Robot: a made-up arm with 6 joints. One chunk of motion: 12 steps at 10 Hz.
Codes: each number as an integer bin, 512 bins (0 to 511) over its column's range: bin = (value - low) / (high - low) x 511, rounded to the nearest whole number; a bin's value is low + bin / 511 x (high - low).
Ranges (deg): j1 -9..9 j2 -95..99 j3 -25..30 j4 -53..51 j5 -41..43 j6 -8..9
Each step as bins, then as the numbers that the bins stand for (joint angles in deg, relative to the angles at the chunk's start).
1 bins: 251 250 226 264 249 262
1 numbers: -0.16 -0.09 -0.68 0.73 -0.07 0.72
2 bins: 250 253 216 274 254 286
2 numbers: -0.19 1.05 -1.75 2.77 0.75 1.51
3 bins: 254 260 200 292 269 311
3 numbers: -0.05 3.71 -3.47 6.43 3.22 2.35
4 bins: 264 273 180 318 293 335
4 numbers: 0.30 8.64 -5.63 11.72 7.16 3.14
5 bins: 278 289 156 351 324 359
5 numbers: 0.79 14.72 -8.21 18.44 12.26 3.94
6 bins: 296 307 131 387 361 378
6 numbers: 1.43 21.55 -10.90 25.76 18.34 4.58
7 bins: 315 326 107 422 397 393
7 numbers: 2.10 28.77 -13.48 32.89 24.26 5.07
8 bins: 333 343 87 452 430 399
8 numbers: 2.73 35.22 -15.64 38.99 29.68 5.27
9 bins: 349 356 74 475 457 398
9 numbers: 3.29 40.15 -17.04 43.67 34.12 5.24
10 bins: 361 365 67 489 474 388
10 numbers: 3.72 43.57 -17.79 46.52 36.92 4.91
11 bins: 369 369 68 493 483 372
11 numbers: 4.00 45.09 -17.68 47.34 38.40 4.38
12 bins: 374 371 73 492 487 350
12 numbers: 4.17 45.85 -17.14 47.13 39.05 3.64
